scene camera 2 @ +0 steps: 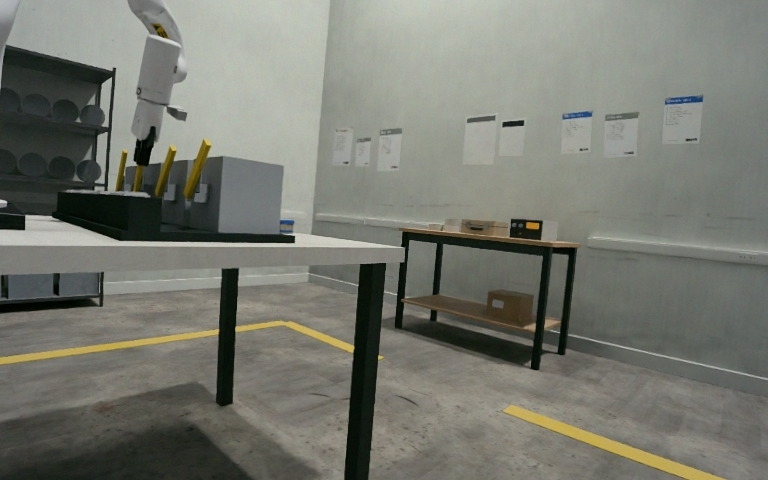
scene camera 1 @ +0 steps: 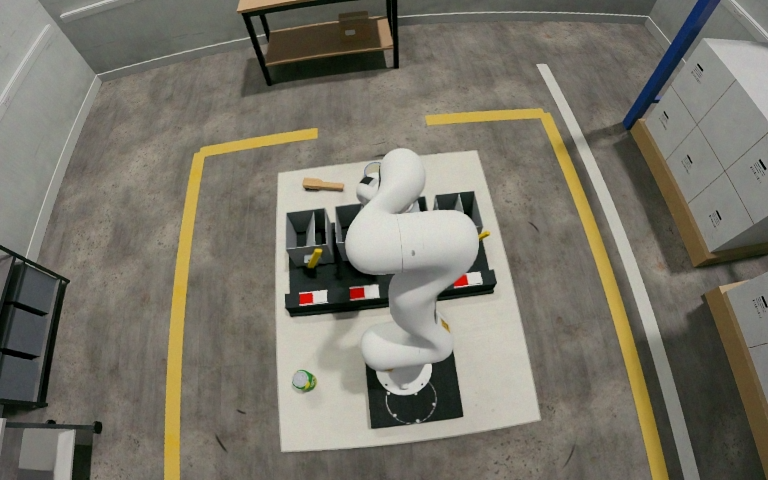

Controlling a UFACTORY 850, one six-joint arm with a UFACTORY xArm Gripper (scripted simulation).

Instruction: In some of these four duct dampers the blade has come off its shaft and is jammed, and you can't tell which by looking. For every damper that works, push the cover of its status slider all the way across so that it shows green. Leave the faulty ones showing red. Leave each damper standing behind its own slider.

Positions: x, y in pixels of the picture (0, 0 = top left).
damper: scene camera 2; scene camera 1
damper: scene camera 2 152, 172; scene camera 1 344, 214
same spot on damper: [scene camera 2: 240, 196] = [scene camera 1: 476, 225]
